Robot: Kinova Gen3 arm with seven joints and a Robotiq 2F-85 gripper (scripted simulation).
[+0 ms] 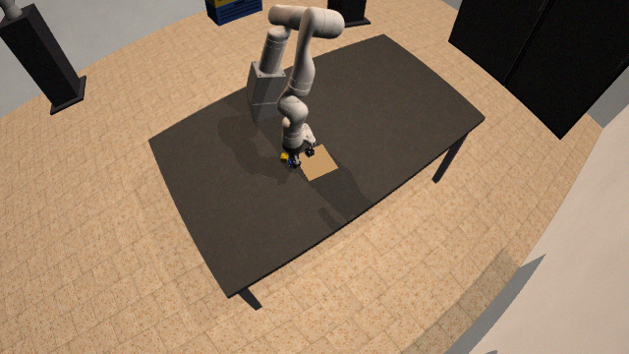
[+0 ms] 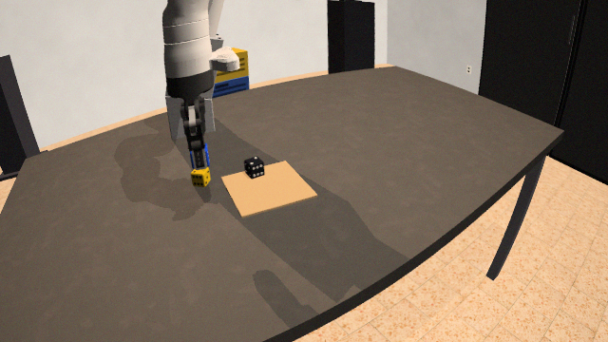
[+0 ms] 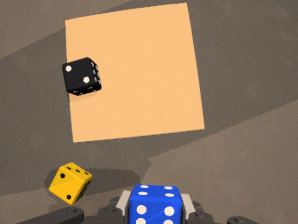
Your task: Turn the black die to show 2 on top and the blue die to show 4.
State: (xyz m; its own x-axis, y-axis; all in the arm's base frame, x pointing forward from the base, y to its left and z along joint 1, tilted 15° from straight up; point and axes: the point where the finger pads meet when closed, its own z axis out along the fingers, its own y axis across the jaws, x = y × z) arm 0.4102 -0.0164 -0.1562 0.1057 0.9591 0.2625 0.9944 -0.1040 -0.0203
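My gripper is now 20 mm past the tan mat, 110 mm to the right of it and 110 mm above it. Round my hand: blue die right at my hand; yellow die 90 mm behind, 90 mm below; black die 70 mm behind, 110 mm to the left, 90 mm below.
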